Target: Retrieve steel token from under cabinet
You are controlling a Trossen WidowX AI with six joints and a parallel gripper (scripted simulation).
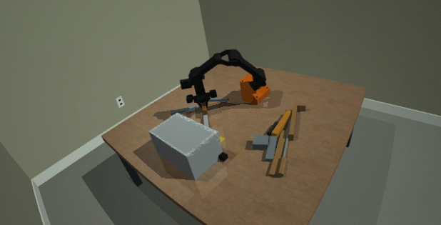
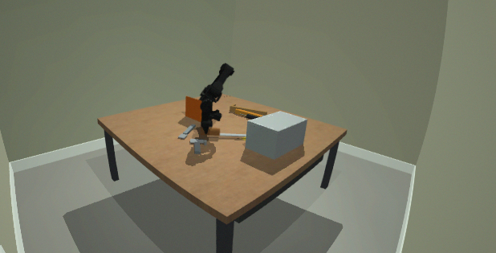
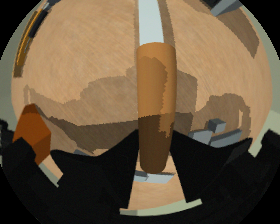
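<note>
The grey t-piece lies 11 cm to the right of my gripper tip, 7 cm ahead of it and 2 cm below it. The rest, counted from my gripper tip: grey block (49 cm to the left, 4 cm ahead, 1 cm below); wooden stick (59 cm to the left, 3 cm ahead, 2 cm below); orange bar (48 cm to the left, 15 cm behind, 1 cm below).
</note>
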